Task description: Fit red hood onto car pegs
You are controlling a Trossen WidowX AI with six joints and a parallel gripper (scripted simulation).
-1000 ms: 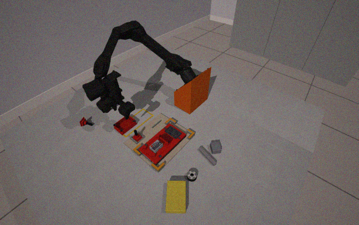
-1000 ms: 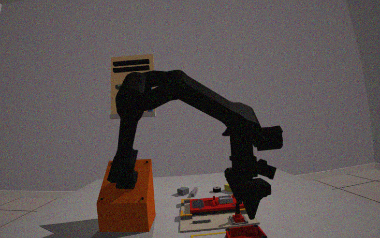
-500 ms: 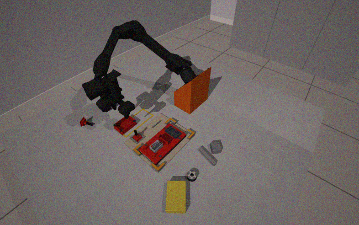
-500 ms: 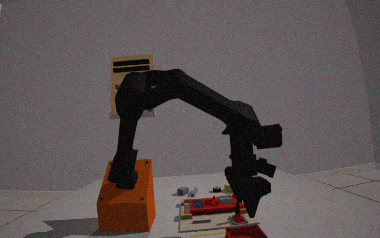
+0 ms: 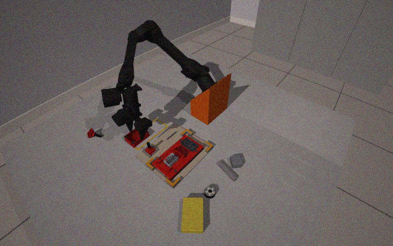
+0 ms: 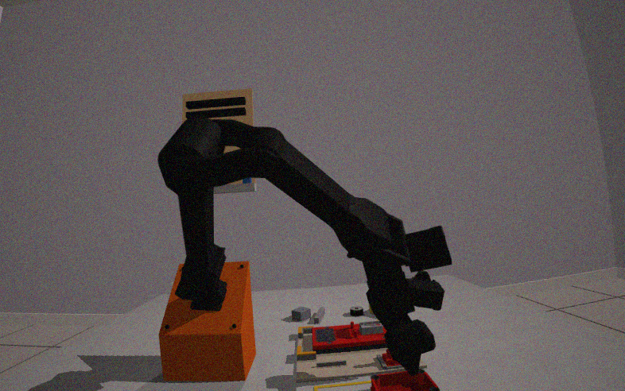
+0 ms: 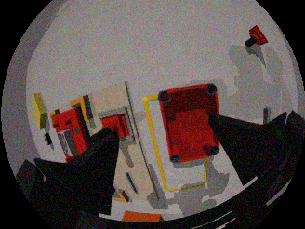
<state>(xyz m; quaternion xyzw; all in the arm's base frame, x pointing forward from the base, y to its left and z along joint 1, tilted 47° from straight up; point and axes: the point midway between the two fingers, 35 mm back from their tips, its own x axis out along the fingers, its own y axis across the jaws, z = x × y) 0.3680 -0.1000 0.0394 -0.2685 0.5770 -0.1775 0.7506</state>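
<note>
Right now my gripper tip is 1 cm past the red hood, 3 cm to the left of it and 4 cm above it. From my gripper tip the other things lie so: grey bar 5 cm behind, 20 cm to the right, 5 cm below; then grey engine block 3 cm behind, 20 cm to the left, 3 cm below; then yellow block 6 cm ahead, 40 cm to the left, 4 cm below.
</note>
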